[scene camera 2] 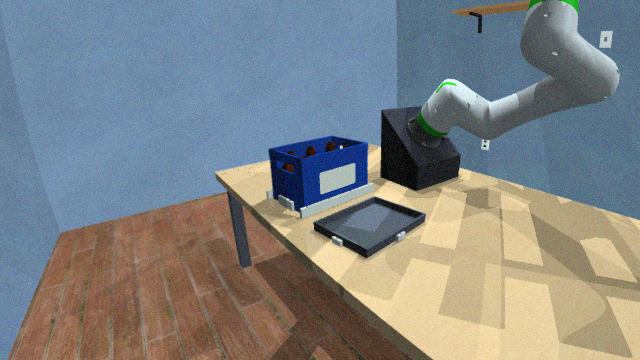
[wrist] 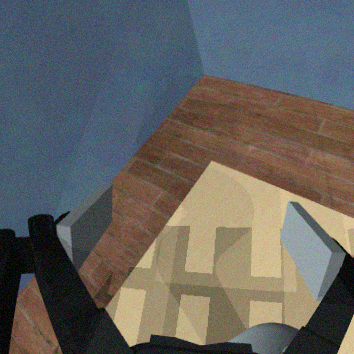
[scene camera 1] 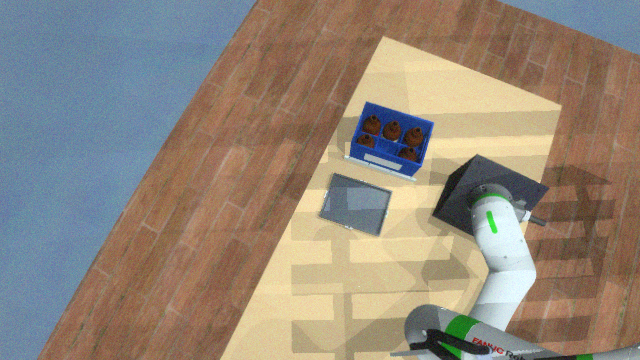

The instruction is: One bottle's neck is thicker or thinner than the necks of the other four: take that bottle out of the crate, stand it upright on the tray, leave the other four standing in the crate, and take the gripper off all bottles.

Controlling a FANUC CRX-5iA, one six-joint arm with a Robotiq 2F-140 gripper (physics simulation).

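Places are measured from the arm's base along level axes (x ahead, y left, z up), in millimetres.
Pixels of known places: gripper, fingertip midpoint: (wrist: 197, 211); arm's base, origin of the base link: (scene camera 2: 422, 134) (scene camera 1: 488, 201).
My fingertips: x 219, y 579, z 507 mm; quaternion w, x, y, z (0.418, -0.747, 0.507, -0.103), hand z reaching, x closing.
Observation:
For each thing: its top centre in the pictures, then the offset to it from my fingertips. "*": a spot on its surface instead.
- blue crate, middle of its top: (scene camera 2: 318, 145) (scene camera 1: 393, 132) dx +190, dy -685, dz -508 mm
- back row, surface spot: (scene camera 1: 371, 125) * dx +279, dy -702, dz -557 mm
- front row, surface spot: (scene camera 1: 365, 141) * dx +273, dy -619, dz -531 mm
- dark tray, surface spot: (scene camera 2: 367, 220) (scene camera 1: 360, 199) * dx +203, dy -433, dz -678 mm
- pale strip, surface spot: (scene camera 2: 337, 200) (scene camera 1: 375, 168) * dx +198, dy -580, dz -667 mm
The blue crate (scene camera 1: 356, 151) (scene camera 2: 311, 187) stands near the table's edge. Five brown bottles stand in it: three in the back row (scene camera 1: 371, 125) (scene camera 1: 392, 131) (scene camera 1: 414, 136), and two in the front row (scene camera 1: 365, 141) (scene camera 1: 409, 153) at its ends. The front middle compartment is empty. I cannot tell from these views which neck differs. The dark tray (scene camera 1: 355, 202) (scene camera 2: 367, 220) lies flat and empty beside the crate. My gripper (wrist: 197, 211) (scene camera 1: 440, 350) is open and empty, high above the table and well away from crate and tray. It does not show in scene camera 2.
A black wedge-shaped base (scene camera 1: 520, 175) (scene camera 2: 417, 167) carries the arm, right of the crate. A pale strip (scene camera 1: 380, 169) (scene camera 2: 337, 200) runs along the crate's front, towards the tray. Small pale clips sit at the tray's sides. A wall shelf (scene camera 2: 492, 9) hangs at the back.

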